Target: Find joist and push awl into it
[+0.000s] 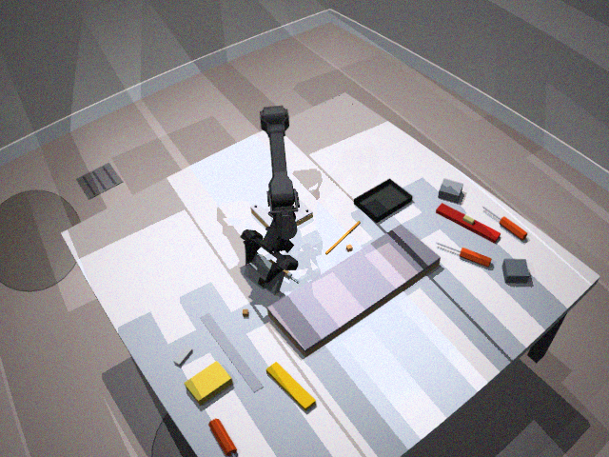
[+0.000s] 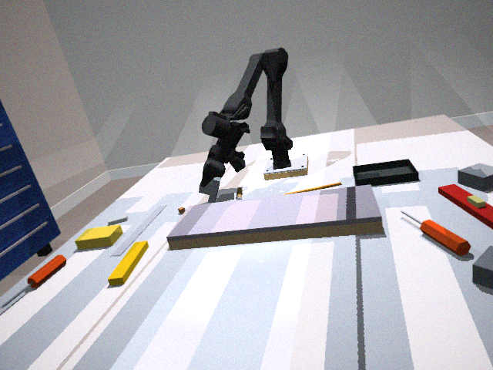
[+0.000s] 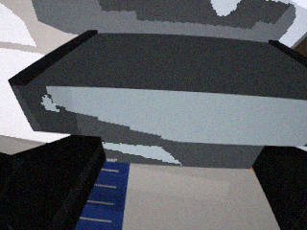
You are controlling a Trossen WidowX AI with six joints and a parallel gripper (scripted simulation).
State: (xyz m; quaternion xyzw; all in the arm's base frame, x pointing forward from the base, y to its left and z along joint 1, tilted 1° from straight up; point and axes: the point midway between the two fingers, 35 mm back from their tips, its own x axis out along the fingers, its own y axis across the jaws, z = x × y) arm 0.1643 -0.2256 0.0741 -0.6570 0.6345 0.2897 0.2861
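My gripper tip is 10 mm short of the stud finder and 10 mm above it. Round my gripper tip: awl: 20 mm ahead, 100 mm to the left, 70 mm below; pencil: 40 mm ahead, 330 mm to the left, 70 mm below; yellow bar: 300 mm ahead, 160 mm to the right, 70 mm below.
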